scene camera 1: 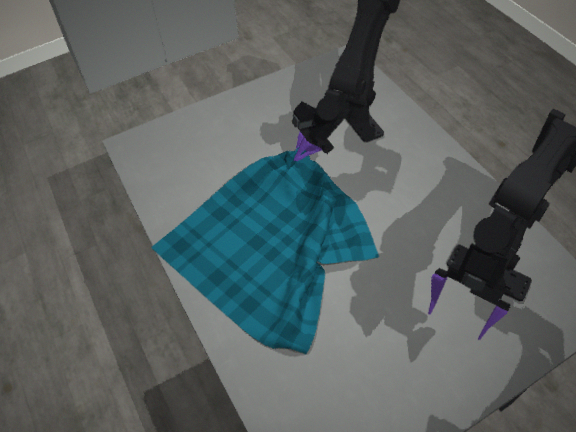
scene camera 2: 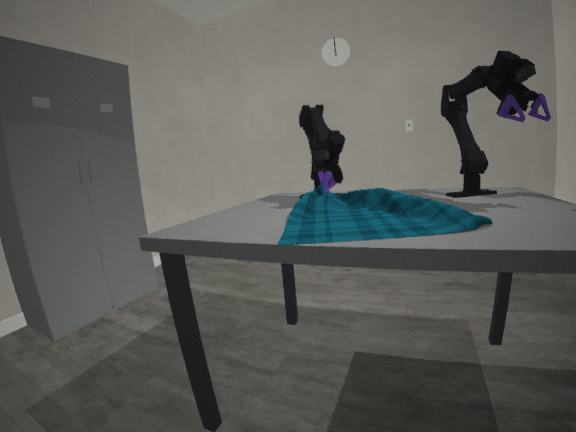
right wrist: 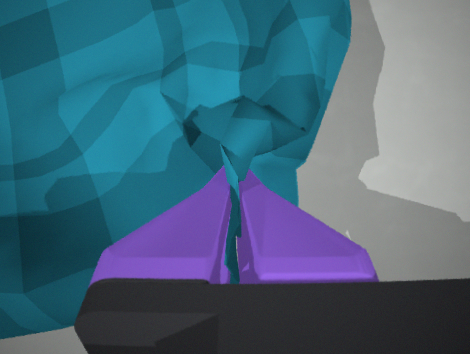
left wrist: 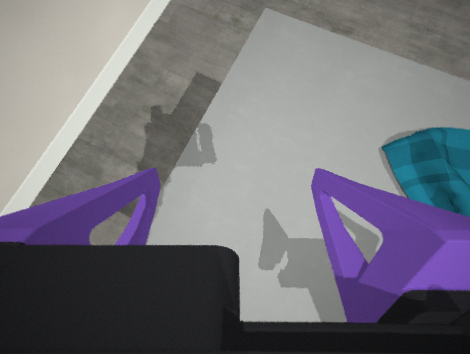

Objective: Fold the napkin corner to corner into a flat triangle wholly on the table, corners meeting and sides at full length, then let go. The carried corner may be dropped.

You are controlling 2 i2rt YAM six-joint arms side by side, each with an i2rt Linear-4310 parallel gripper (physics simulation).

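Note:
The teal plaid napkin (scene camera 1: 250, 240) (scene camera 2: 360, 215) (left wrist: 430, 160) (right wrist: 125, 125) lies on the table, with ridges and creases running down its right part in scene camera 1. One pointed flap sticks out at its right and another end points down at the lower middle. My right gripper (scene camera 1: 297, 159) (scene camera 2: 326, 190) (right wrist: 234, 177) is shut on the napkin at its top end in scene camera 1, with cloth pinched and bunched between the fingertips. My left gripper (scene camera 1: 454, 327) (left wrist: 235, 176) is open and empty, above the table to the right of the napkin; it also shows high up in scene camera 2 (scene camera 2: 536, 119).
The grey table (scene camera 1: 165, 145) (scene camera 2: 200, 225) (left wrist: 280, 75) carries both arms. The napkin's left corner in scene camera 1 lies at the table's left edge. A grey cabinet (scene camera 1: 150, 35) (scene camera 2: 75, 190) stands on the floor beyond the table. Arm shadows fall on the table top.

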